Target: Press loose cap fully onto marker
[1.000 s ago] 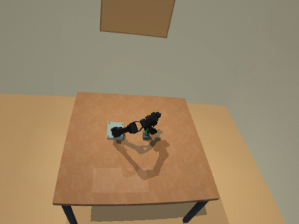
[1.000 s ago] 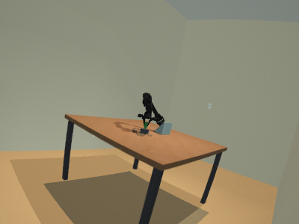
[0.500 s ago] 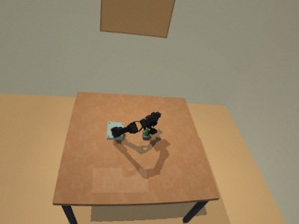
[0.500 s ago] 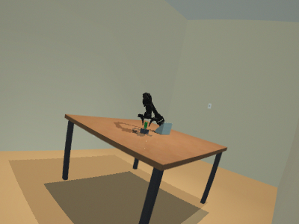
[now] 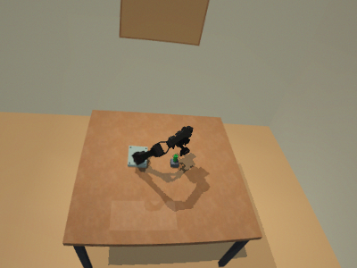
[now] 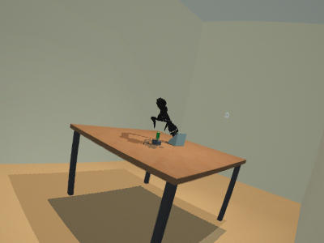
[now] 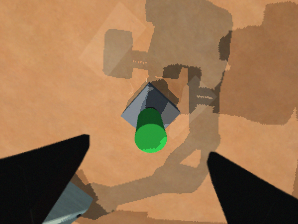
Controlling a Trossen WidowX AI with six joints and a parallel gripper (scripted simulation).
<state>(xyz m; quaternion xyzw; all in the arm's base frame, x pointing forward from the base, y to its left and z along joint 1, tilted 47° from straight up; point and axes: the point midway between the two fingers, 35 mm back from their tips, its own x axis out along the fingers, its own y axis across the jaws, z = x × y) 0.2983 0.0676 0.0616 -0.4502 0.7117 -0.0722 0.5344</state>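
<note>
My gripper tip is now 5 cm above the marker cap. The rest, counted from my gripper tip: holder block (12 cm below).
</note>
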